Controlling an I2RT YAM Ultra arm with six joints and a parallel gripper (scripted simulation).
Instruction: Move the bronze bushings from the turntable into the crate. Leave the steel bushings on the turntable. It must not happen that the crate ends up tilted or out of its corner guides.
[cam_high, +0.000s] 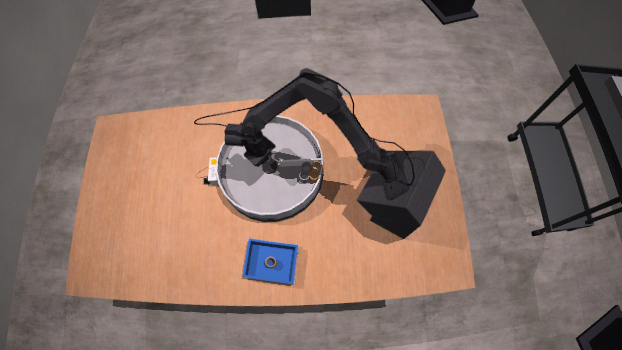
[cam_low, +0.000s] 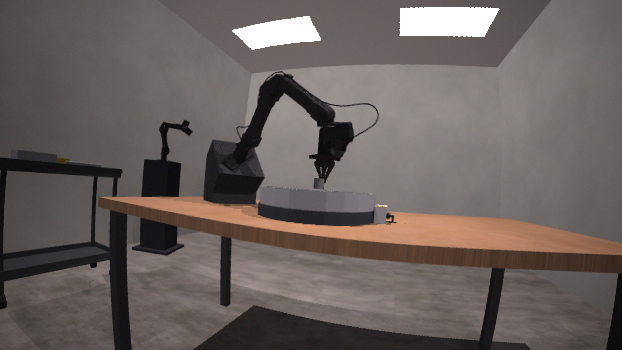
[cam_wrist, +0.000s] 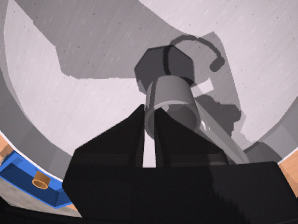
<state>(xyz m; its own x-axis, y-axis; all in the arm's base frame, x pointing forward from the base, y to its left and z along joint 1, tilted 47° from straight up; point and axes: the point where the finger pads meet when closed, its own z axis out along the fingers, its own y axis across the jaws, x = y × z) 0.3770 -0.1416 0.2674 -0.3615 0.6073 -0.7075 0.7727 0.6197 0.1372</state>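
Right now my hand is 20 mm past the round grey turntable, 10 mm to the left of it and 80 mm above it. From my hand the other things lie so: blue crate: 110 mm ahead, 350 mm to the left, 110 mm below.
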